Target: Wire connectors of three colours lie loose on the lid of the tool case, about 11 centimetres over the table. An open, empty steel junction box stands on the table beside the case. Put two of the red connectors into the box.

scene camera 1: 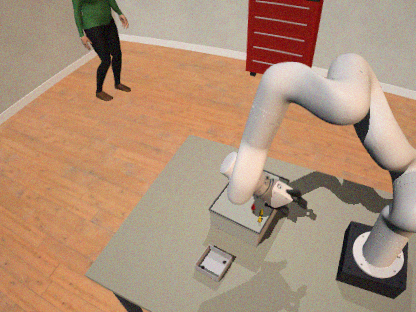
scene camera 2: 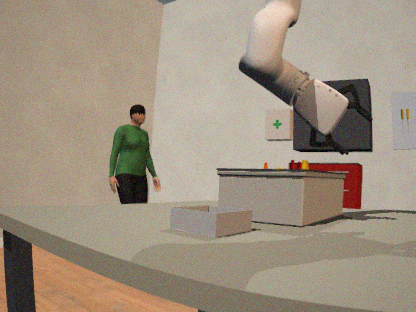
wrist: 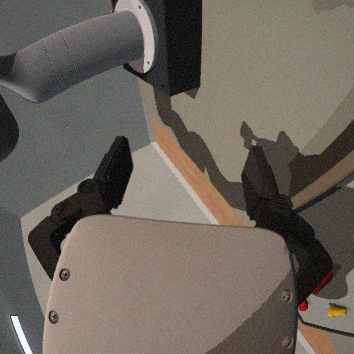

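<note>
The tool case (scene camera 1: 232, 228) (scene camera 2: 260, 197) stands on the table with loose connectors on its lid. Red connectors (scene camera 1: 253, 207) (scene camera 2: 293, 165) (wrist: 324, 283) lie near yellow ones (scene camera 1: 260, 217) (scene camera 2: 305, 165) (wrist: 337, 311); an orange one (scene camera 2: 266, 165) lies further left in scene camera 2. The arm hides part of the lid in scene camera 1, and the gripper body hides part in the wrist view. The open steel junction box (scene camera 1: 207, 273) (scene camera 2: 195, 221) stands beside the case, with no connector visible inside. My gripper (scene camera 1: 296, 206) (scene camera 2: 358, 136) (wrist: 187, 154) is open and empty, tilted above the case's robot-base side.
The arm's black base block (scene camera 1: 350, 250) (wrist: 184, 47) stands on the table (scene camera 1: 155, 225) (scene camera 2: 125, 225), on the case's other side from the junction box. A red cabinet (scene camera 1: 284, 35) (scene camera 2: 350, 185) and a person in green (scene camera 1: 102, 45) (scene camera 2: 134, 150) stand beyond the table.
</note>
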